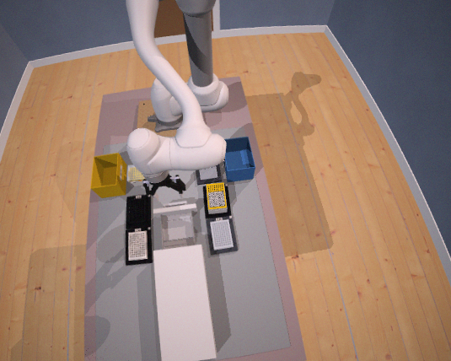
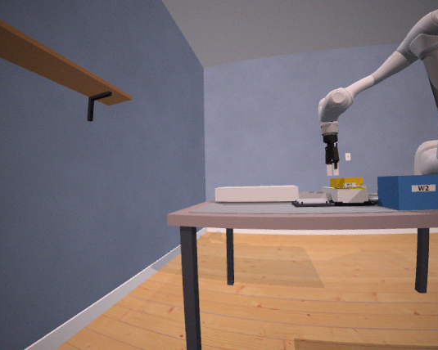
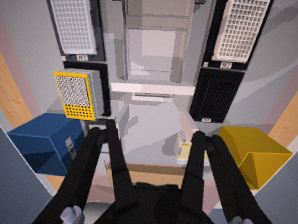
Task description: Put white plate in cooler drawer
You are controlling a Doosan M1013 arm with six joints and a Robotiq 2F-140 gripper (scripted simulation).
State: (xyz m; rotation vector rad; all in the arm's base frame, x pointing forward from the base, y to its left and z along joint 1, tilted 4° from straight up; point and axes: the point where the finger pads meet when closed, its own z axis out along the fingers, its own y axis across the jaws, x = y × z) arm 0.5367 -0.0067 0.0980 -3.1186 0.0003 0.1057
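Now: hand 16 cm short of the white plate, 18 cm to the left of it and 14 cm above it. Round my hand: drawer: 15 cm ahead, 1 cm to the left, 13 cm below; black plate: 18 cm to the right, 14 cm below; black nest N2: 16 cm ahead, 18 cm to the right, 15 cm below.
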